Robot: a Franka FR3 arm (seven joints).
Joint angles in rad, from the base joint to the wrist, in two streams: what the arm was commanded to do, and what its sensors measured. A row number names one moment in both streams.
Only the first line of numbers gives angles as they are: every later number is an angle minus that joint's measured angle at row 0.
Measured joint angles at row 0:
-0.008 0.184 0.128 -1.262 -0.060 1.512 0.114
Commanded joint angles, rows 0 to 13:
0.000 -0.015 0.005 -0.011 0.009 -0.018 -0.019
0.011 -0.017 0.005 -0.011 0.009 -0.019 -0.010
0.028 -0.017 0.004 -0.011 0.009 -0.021 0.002
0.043 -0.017 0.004 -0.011 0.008 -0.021 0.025
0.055 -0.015 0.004 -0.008 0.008 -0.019 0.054
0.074 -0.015 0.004 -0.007 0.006 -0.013 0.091
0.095 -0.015 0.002 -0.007 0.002 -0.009 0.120
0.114 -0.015 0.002 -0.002 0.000 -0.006 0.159
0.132 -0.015 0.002 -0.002 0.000 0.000 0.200
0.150 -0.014 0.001 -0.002 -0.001 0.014 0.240
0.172 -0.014 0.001 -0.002 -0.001 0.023 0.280
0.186 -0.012 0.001 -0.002 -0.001 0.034 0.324
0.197 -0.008 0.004 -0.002 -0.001 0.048 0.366
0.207 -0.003 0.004 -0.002 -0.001 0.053 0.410
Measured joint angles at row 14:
0.180 -0.004 0.006 0.004 0.000 0.021 0.295
